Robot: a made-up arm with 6 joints. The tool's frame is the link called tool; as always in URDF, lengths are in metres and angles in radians. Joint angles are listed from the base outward. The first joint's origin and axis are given. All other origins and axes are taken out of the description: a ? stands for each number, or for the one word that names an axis. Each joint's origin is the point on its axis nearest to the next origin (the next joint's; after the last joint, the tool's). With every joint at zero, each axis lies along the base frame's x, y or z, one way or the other. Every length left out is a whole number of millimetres.
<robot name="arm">
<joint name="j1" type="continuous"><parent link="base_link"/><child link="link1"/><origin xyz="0 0 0.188" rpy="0 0 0"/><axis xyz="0 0 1"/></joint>
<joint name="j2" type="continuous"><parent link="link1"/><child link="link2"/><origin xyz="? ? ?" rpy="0 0 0"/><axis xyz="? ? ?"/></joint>
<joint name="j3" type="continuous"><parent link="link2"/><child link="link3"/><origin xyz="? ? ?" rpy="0 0 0"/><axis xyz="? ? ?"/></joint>
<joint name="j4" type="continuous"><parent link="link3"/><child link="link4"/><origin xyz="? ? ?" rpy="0 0 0"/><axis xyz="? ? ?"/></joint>
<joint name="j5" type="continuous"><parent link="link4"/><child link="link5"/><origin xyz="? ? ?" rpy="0 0 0"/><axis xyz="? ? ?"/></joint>
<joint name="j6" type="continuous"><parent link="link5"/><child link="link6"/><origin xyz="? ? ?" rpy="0 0 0"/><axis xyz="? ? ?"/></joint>
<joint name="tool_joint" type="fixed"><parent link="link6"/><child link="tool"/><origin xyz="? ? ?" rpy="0 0 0"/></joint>
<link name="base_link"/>
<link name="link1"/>
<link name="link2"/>
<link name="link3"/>
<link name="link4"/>
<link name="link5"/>
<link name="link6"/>
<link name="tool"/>
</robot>
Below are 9 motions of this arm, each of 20 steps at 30 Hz.
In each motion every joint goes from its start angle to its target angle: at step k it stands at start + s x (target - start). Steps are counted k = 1, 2, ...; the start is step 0. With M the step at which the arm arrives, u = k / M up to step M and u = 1 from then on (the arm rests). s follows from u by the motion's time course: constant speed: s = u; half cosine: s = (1 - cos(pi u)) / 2; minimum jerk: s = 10 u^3 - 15 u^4 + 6 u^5.
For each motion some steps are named. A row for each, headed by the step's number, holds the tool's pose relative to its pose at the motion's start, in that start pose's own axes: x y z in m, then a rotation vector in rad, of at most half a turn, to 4 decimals.
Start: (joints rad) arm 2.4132 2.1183 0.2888 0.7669 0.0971 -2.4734
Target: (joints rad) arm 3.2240 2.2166 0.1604 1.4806 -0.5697 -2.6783
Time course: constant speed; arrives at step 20
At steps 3, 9, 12, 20:
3: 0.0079 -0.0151 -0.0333 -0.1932 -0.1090 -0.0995
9: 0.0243 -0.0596 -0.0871 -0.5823 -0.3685 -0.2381
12: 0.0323 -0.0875 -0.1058 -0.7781 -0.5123 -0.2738
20: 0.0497 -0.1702 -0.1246 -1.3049 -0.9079 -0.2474

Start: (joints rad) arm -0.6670 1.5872 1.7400 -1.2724 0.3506 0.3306
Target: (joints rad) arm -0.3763 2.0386 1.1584 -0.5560 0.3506 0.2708
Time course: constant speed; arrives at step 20
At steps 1, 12, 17, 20:
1: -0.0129 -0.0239 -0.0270 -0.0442 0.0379 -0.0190
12: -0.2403 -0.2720 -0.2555 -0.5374 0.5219 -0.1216
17: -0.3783 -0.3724 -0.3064 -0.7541 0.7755 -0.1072
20: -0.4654 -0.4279 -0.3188 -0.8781 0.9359 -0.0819

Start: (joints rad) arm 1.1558 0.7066 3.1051 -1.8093 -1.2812 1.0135
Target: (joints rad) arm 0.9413 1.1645 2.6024 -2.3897 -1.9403 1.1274
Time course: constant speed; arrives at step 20
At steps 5, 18, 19, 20:
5: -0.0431 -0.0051 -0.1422 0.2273 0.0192 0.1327
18: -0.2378 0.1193 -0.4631 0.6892 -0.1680 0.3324
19: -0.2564 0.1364 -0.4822 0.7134 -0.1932 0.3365
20: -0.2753 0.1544 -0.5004 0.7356 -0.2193 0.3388

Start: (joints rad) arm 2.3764 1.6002 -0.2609 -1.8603 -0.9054 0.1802
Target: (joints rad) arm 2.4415 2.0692 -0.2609 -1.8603 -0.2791 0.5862
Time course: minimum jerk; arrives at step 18
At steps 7, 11, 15, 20:
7: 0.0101 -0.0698 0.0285 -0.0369 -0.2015 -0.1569
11: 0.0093 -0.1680 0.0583 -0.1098 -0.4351 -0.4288
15: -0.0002 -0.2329 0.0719 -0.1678 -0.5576 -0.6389
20: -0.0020 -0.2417 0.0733 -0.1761 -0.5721 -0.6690

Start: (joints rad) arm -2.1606 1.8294 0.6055 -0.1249 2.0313 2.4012
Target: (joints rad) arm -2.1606 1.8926 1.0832 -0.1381 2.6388 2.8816
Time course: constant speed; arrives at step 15
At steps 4, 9, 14, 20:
4: 0.0488 0.0136 0.0253 -0.1171 0.2184 -0.1621
9: 0.1129 0.0246 0.0503 -0.2580 0.5216 -0.3228
14: 0.1794 0.0290 0.0676 -0.3840 0.8543 -0.4332
20: 0.1929 0.0290 0.0701 -0.4065 0.9239 -0.4490

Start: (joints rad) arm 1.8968 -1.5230 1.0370 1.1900 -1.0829 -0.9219
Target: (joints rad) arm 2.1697 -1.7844 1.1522 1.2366 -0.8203 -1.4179
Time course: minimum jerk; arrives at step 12
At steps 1, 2, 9, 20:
1: 0.0003 -0.0016 0.0011 0.0047 -0.0010 0.0004
2: 0.0021 -0.0115 0.0073 0.0329 -0.0073 0.0029
9: 0.0405 -0.3261 0.1290 0.7992 -0.2237 0.0553
20: 0.0423 -0.3669 0.1361 0.8855 -0.2562 0.0607

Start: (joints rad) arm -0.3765 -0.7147 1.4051 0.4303 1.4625 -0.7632
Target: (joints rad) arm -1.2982 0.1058 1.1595 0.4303 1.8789 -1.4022
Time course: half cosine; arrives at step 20
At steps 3, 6, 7, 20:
3: -0.0306 0.0259 -0.0366 0.0773 0.0477 0.0202
6: -0.1306 0.0951 -0.1150 0.2845 0.1890 0.0645
7: -0.1803 0.1228 -0.1380 0.3718 0.2551 0.0783
20: -0.7023 0.1840 0.0532 1.0852 1.0760 -0.0349

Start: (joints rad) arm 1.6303 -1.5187 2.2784 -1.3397 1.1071 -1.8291
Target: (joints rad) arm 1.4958 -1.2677 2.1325 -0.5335 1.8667 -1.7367
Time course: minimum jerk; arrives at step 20
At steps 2, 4, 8, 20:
2: -0.0013 0.0008 0.0021 -0.0063 0.0053 0.0036
4: -0.0086 0.0057 0.0139 -0.0420 0.0363 0.0238
8: -0.0492 0.0332 0.0720 -0.2068 0.2166 0.1134
20: -0.1703 0.1146 0.1925 -0.4013 0.7782 0.2231

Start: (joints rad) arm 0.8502 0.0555 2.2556 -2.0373 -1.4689 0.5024
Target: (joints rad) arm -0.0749 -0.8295 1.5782 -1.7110 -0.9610 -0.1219
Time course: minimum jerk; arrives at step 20
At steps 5, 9, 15, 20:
5: 0.0403 0.0105 0.0245 0.0559 0.0574 -0.0946
9: 0.1919 0.0346 0.0540 0.1776 0.1967 -0.3742
15: 0.4713 0.0435 -0.0660 0.2414 0.3461 -0.7904
20: 0.5231 0.0414 -0.1189 0.2360 0.3693 -0.8665

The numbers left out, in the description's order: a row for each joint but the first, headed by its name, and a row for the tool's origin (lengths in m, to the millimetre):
j2: xyz 0 0 0, axis 0 1 0
j3: xyz 0 0 0.396, axis 0 -1 0
j4: xyz 0.549 0 0, axis -1 0 0
j5: xyz 0 -0.082 0, axis 0 -1 0
j6: xyz 0 0 0, axis -1 0 0
tool: xyz 0 0 0

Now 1 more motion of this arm.
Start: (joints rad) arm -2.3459 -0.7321 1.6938 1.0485 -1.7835 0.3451
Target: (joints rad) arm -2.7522 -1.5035 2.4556 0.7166 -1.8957 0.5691
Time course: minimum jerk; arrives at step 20
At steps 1, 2, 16, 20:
1: -0.0009 -0.0008 -0.0006 0.0011 -0.0011 0.0000
2: -0.0066 -0.0062 -0.0044 0.0078 -0.0083 -0.0001
16: -0.4543 -0.2203 -0.8642 0.5610 -1.2014 -0.0711
20: -0.4495 -0.2085 -0.9240 0.5781 -1.2877 -0.0815

